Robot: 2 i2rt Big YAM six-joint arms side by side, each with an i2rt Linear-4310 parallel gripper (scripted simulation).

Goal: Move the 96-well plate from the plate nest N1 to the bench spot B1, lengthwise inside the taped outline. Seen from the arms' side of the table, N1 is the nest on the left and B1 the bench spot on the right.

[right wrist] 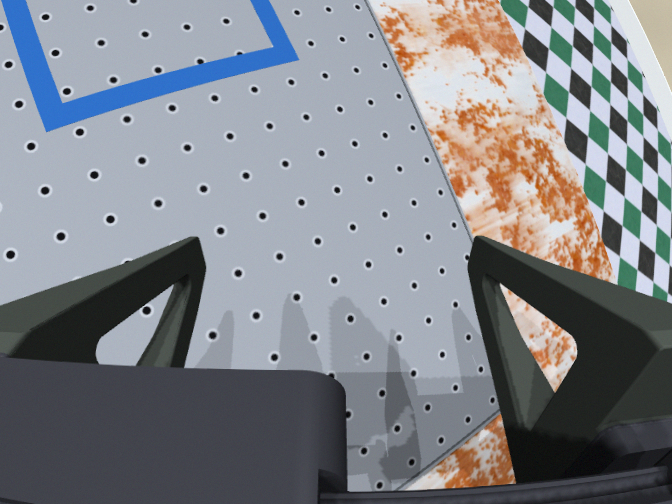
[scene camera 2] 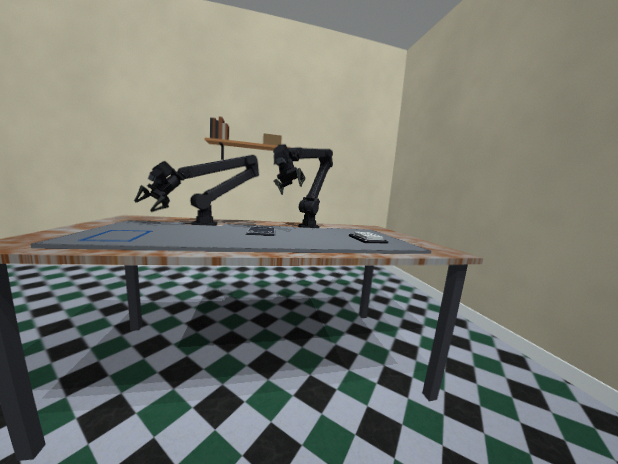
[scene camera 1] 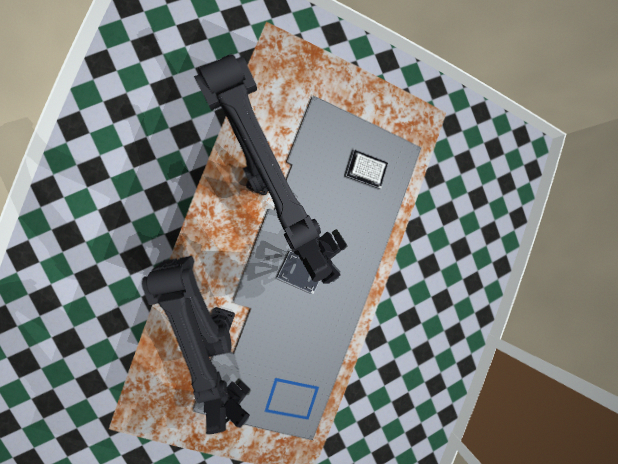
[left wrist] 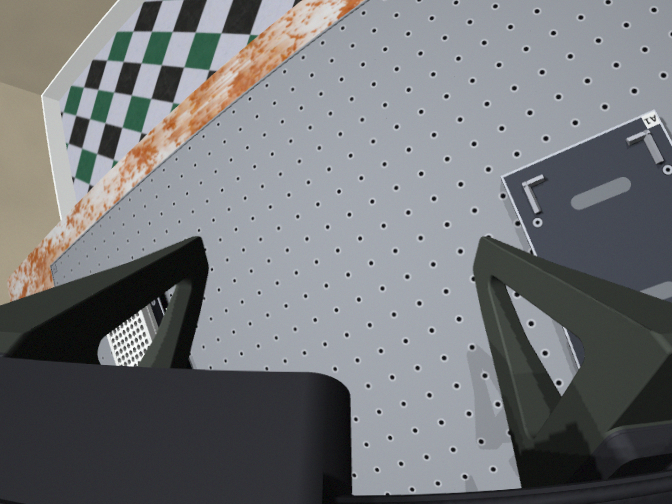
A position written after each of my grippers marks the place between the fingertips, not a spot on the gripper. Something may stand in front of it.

Note:
I see my left gripper [left wrist: 340, 252], my right gripper [right wrist: 336, 251] and a white 96-well plate [left wrist: 128, 342].
The right wrist view misses the white 96-well plate: it is out of frame.

